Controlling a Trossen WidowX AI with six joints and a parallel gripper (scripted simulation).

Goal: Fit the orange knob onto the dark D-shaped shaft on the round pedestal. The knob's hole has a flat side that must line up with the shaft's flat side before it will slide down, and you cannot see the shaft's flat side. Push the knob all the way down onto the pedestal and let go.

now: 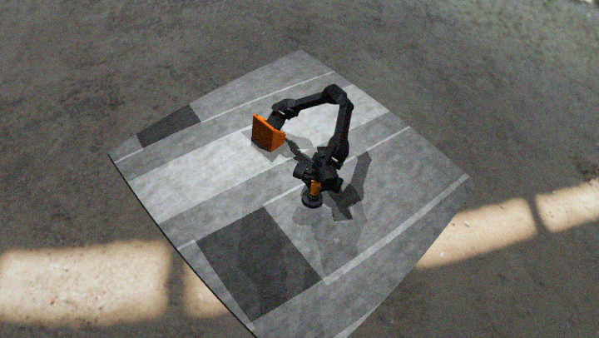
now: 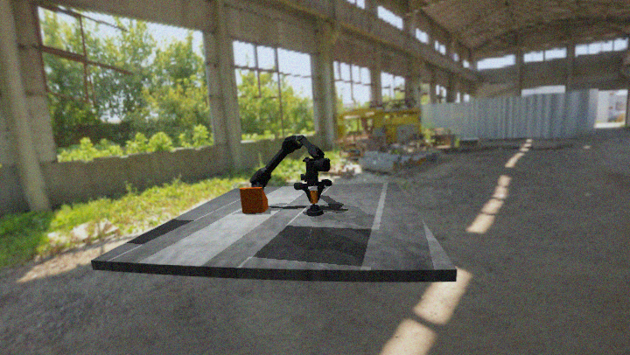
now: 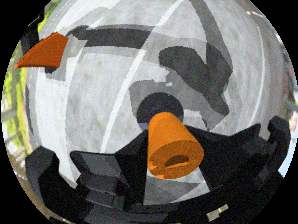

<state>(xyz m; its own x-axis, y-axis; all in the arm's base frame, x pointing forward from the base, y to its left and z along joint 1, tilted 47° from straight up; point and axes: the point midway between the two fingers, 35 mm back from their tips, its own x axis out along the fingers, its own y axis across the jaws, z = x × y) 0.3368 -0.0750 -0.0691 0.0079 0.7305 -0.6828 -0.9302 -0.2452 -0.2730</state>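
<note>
Now: the orange knob 20 mm above my gripper tip. From my gripper tip the other things lie so: dark round pedestal: 40 mm below.
</note>
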